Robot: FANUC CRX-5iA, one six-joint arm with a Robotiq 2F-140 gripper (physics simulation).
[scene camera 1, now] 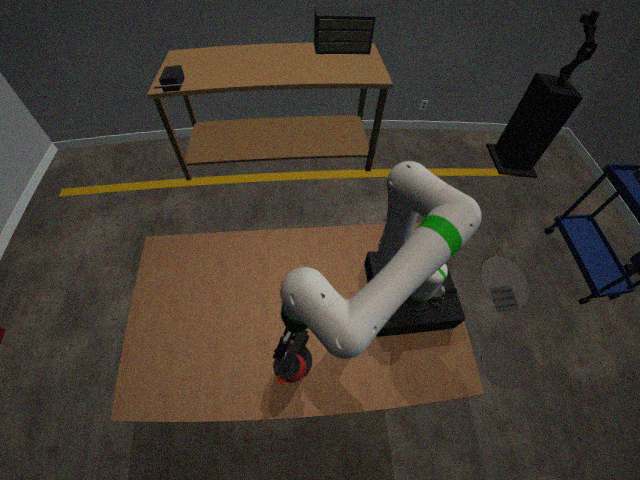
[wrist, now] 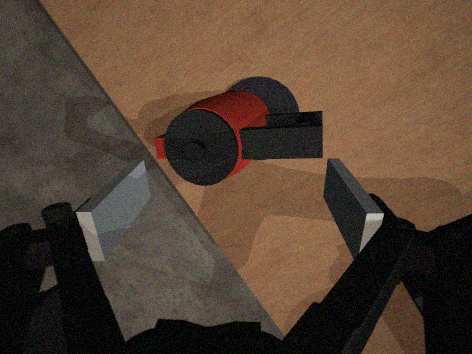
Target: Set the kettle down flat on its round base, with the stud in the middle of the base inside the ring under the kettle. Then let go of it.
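Observation:
The red kettle leans off upright, its dark round top toward the left in both views. Its dark handle points right in the wrist view, and its red spout points left there. The dark round base shows partly behind the kettle's lower end. The stud and the ring are hidden, so I cannot tell how they meet. My gripper is wide open and empty, its fingers apart from the kettle, on the near side of it in the wrist view.
The kettle and base are on a tan mat, near its front edge, with grey floor beyond. My arm's black pedestal stands at the mat's right. A wooden table and a blue cart are farther away.

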